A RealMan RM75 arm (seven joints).
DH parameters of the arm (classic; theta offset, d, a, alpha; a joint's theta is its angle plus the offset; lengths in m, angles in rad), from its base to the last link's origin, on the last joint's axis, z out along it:
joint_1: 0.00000 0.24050 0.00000 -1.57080
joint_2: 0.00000 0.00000 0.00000 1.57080
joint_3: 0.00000 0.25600 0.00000 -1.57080
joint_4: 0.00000 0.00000 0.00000 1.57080
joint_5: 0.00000 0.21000 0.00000 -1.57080
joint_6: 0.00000 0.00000 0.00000 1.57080
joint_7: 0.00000 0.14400 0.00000 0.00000
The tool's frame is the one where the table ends.
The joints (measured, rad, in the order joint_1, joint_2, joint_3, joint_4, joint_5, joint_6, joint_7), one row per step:
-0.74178, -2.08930, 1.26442, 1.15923, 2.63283, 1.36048, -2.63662
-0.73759, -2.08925, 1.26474, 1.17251, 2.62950, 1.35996, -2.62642
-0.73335, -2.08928, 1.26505, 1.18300, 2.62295, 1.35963, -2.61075
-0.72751, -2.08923, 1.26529, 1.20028, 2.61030, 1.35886, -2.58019
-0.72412, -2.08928, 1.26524, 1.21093, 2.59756, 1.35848, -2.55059
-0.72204, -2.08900, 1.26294, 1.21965, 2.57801, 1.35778, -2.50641
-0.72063, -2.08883, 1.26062, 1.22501, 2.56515, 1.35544, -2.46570
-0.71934, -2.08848, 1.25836, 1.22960, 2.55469, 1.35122, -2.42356
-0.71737, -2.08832, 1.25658, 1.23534, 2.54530, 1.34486, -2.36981
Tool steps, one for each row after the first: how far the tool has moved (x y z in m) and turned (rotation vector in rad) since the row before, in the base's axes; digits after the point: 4 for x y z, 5 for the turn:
0.0017, 0.0001, 0.0016, 0.00307, -0.00085, -0.01615
0.0015, -0.0002, 0.0010, -0.00139, -0.00171, -0.01861
0.0031, -0.0002, 0.0017, -0.00373, -0.00277, -0.03611
0.0026, -0.0003, 0.0007, -0.00695, -0.00251, -0.03210
0.0034, -0.0001, 0.0006, -0.01200, -0.00442, -0.04426
0.0022, 0.0002, 0.0006, -0.00893, 0.00077, -0.03951
0.0018, 0.0005, 0.0008, -0.00683, 0.00367, -0.04094
0.0018, 0.0007, 0.0010, -0.00709, 0.00909, -0.05241

